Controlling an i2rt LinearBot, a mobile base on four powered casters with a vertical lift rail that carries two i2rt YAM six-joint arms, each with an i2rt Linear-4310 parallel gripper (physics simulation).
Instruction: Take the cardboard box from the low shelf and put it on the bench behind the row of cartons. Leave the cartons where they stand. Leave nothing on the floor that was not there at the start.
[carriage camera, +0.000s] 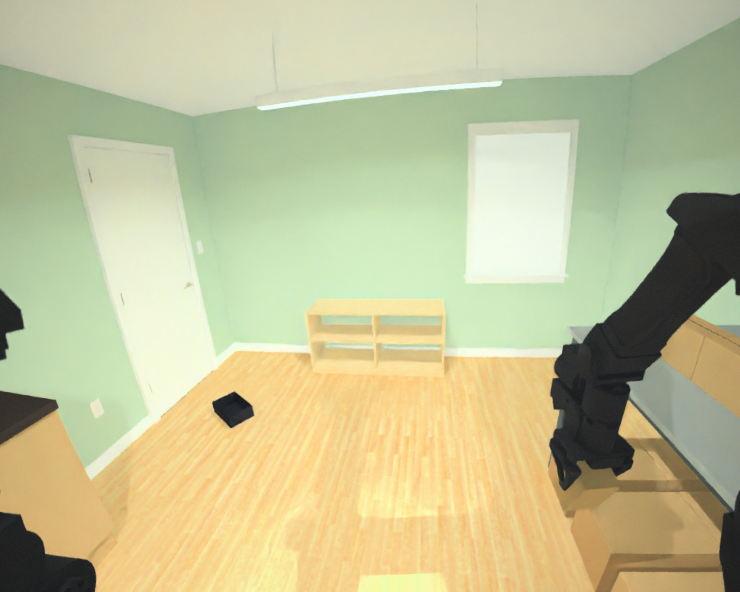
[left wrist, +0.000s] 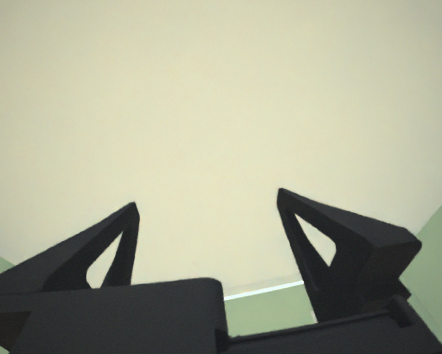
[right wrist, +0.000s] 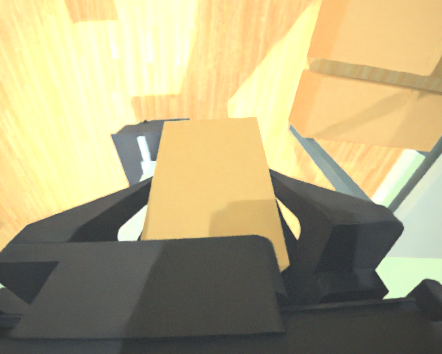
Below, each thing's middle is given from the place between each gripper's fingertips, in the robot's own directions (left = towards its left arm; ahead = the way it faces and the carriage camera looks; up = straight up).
Right now my right hand is 1 cm below the small cardboard box (carriage camera: 592, 487) and 1 cm past it.
The small cardboard box is 220 mm ahead of my left hand, 630 mm to the right of it and 490 mm below it.
